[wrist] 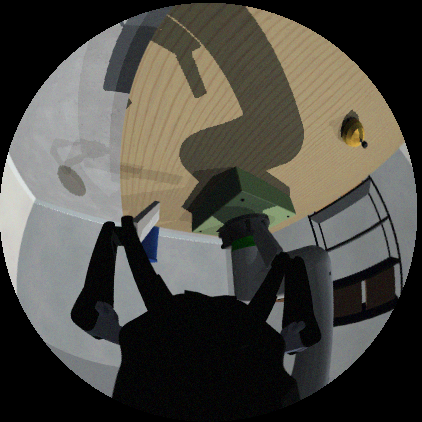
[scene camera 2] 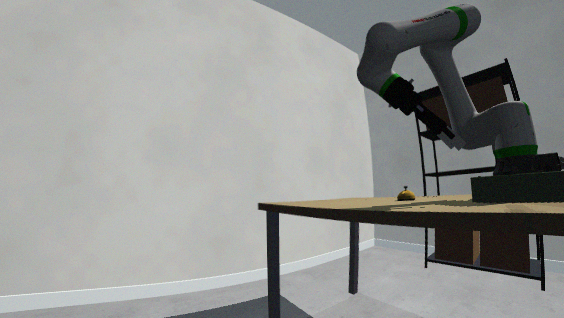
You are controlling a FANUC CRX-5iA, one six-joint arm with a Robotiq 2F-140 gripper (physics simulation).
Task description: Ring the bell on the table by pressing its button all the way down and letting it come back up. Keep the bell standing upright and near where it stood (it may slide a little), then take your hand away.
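Places are measured from the arm's base along level axes (x ahead, y left, z up), in millimetres.
Where they show: gripper, between the fingertips: (wrist: 208, 220) (scene camera 2: 457, 146); arm's base, origin of its link: (wrist: 246, 223) (scene camera 2: 517, 175).
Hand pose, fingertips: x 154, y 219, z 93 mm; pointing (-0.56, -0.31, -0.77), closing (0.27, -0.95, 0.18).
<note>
Each offset is from my fingertips to the top centre of the thing. Level surfaces: height alone.
The golden bell {dz -102, dx +282, dy -284 mm} (scene camera 2: 406, 195) (wrist: 353, 133) stands upright on the wooden table {dz -168 mm} (scene camera 2: 320, 204) (wrist: 325, 90). Its small dark button {dz -102, dx +282, dy -284 mm} (scene camera 2: 405, 187) (wrist: 364, 144) sticks up from the top of the dome. In the wrist view the bell is at the upper right. My gripper (scene camera 2: 453, 140) (wrist: 208, 220) is open, with its fingers wide apart and no object between them. It hangs well above the table, tilted, and to the right of the bell in the scene view. The gripper and the bell are far apart.
The arm's green base block (scene camera 2: 520, 188) (wrist: 220, 202) stands on the table, to the right of the bell in the scene view. A dark shelf rack (scene camera 2: 420, 150) (wrist: 345, 202) with brown boxes stands behind the table. The arm's shadow falls across the table top.
</note>
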